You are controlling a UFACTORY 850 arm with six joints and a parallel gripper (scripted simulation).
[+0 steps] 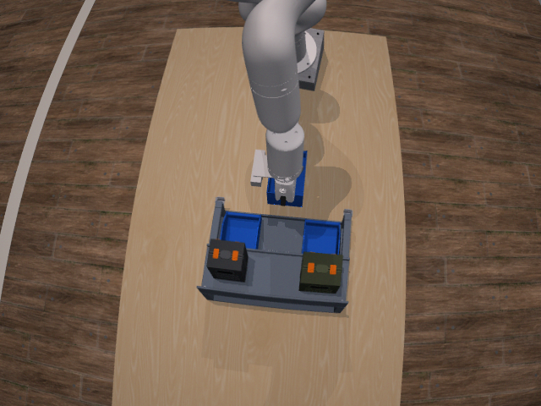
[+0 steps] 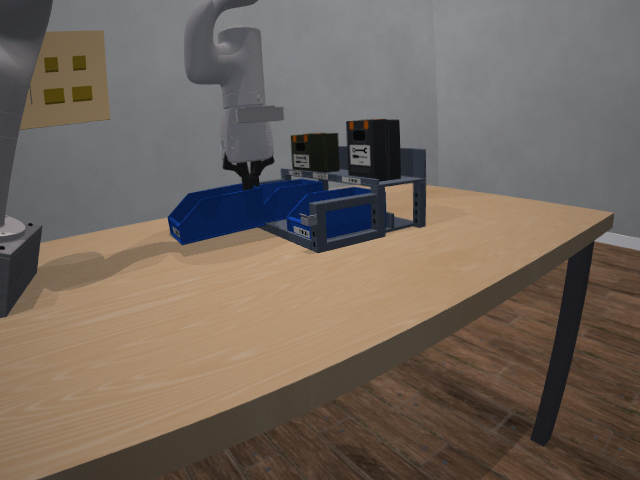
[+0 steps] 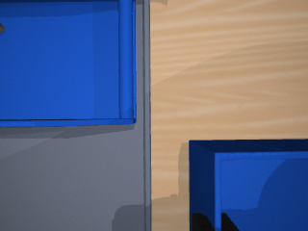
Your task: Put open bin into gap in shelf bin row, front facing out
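The grey shelf is 150 mm ahead of my hand, 30 mm to the right of it and 30 mm below it. Round my hand: dark green tool case 240 mm ahead, 70 mm to the left, 50 mm above; black tool case 200 mm ahead, 150 mm to the right, 60 mm above.
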